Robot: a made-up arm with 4 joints. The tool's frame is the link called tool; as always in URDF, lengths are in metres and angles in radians. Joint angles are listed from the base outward.
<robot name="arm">
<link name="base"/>
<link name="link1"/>
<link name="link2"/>
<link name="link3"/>
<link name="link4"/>
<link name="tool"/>
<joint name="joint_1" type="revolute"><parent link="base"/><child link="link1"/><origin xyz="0.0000 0.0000 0.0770"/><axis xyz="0 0 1"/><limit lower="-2.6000" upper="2.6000"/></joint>
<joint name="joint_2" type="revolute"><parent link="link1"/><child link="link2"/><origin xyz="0.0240 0.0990 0.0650" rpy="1.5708 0.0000 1.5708"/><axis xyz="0 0 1"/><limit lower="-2.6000" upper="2.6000"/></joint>
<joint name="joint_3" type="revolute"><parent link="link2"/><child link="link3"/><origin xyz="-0.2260 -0.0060 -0.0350" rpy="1.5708 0.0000 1.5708"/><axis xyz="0 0 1"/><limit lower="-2.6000" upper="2.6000"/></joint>
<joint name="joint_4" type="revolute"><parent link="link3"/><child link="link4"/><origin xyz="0.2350 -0.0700 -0.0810" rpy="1.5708 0.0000 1.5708"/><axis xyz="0 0 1"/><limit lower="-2.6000" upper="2.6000"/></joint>
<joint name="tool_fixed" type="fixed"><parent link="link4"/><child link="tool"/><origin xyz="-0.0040 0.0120 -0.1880"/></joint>
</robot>
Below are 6 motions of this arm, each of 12 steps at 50 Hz.
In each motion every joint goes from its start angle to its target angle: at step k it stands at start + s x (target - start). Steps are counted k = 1, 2, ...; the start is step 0. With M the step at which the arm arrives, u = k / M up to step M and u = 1 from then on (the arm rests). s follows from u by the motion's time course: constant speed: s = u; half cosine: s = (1 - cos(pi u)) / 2; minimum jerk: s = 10 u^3 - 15 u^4 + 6 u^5.
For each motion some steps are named. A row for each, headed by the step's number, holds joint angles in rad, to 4 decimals.
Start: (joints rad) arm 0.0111 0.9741 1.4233 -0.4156
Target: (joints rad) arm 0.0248 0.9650 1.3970 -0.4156
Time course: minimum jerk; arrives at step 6
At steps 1, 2, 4, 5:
1: 0.0116 0.9738 1.4224 -0.4156
2: 0.0140 0.9722 1.4178 -0.4156
4: 0.0219 0.9669 1.4025 -0.4156
5: 0.0243 0.9653 1.3979 -0.4156

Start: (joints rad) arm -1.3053 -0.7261 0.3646 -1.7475
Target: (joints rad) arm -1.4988 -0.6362 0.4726 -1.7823
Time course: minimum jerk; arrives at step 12
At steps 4, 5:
4: -1.3459 -0.7072 0.3873 -1.7548
5: -1.3724 -0.6949 0.4020 -1.7596

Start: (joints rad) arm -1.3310 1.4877 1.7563 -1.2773
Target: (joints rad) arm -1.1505 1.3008 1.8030 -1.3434
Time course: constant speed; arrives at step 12
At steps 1, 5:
1: -1.3160 1.4721 1.7602 -1.2828
5: -1.2558 1.4098 1.7758 -1.3048

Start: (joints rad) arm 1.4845 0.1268 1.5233 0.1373
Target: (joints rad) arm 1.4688 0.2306 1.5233 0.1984
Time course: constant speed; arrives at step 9
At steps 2, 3, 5, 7, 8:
2: 1.4810 0.1499 1.5233 0.1509
3: 1.4793 0.1614 1.5233 0.1577
5: 1.4758 0.1845 1.5233 0.1712
7: 1.4723 0.2075 1.5233 0.1848
8: 1.4705 0.2191 1.5233 0.1916

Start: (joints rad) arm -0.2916 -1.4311 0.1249 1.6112
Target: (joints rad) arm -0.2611 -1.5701 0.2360 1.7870
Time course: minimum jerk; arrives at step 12
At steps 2, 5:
2: -0.2905 -1.4360 0.1288 1.6174
5: -0.2810 -1.4793 0.1634 1.6721

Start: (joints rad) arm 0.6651 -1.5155 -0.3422 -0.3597
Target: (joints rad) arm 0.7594 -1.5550 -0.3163 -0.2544
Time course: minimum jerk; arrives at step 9
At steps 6, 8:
6: 0.7396 -1.5467 -0.3217 -0.2765
8: 0.7583 -1.5545 -0.3166 -0.2556

